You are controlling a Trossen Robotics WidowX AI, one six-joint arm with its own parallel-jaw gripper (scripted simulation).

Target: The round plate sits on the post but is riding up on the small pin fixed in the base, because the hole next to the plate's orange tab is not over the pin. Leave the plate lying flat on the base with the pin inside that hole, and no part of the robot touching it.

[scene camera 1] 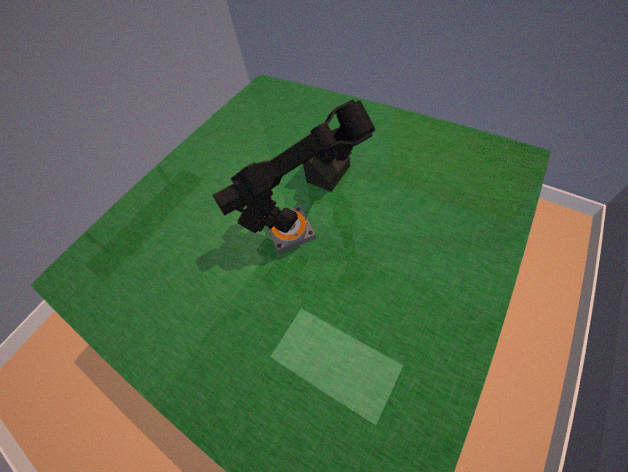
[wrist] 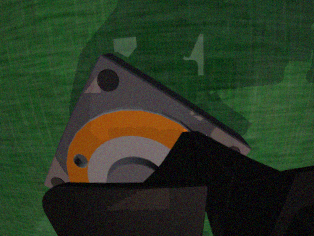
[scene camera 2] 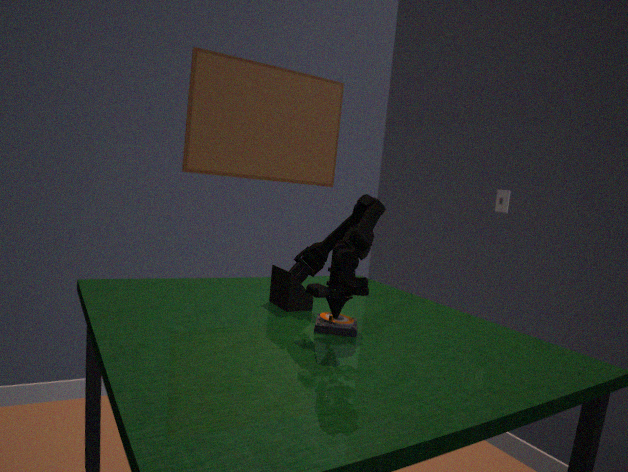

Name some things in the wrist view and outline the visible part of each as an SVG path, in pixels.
The gripper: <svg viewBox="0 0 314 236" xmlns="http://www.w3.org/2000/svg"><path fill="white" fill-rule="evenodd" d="M43 196L45 214L47 214L57 236L202 236L205 212L208 214L213 236L314 236L314 166L278 171L274 167L265 165L265 163L262 165L261 162L257 162L255 159L247 158L245 155L229 149L229 146L218 142L217 139L214 141L214 139L206 137L206 135L198 133L198 131L182 131L180 138L177 139L172 150L169 151L168 157L165 158L165 161L161 162L161 165L144 182L61 183L61 185L56 185L53 189L51 187Z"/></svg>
A round plate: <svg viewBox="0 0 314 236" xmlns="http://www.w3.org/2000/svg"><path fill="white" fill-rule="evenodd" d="M193 130L180 121L180 119L174 118L172 115L164 113L164 111L149 109L149 107L122 106L117 107L117 109L106 110L104 113L98 114L81 127L81 130L76 131L76 134L73 135L73 141L68 146L67 171L69 179L71 179L71 182L106 183L106 179L109 177L110 166L118 161L118 159L125 157L148 159L148 161L152 161L157 166L160 166L161 162L165 161L165 158L168 157L174 143L180 138L182 131ZM77 154L84 155L84 157L88 159L88 162L80 161L80 159L78 159Z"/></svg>
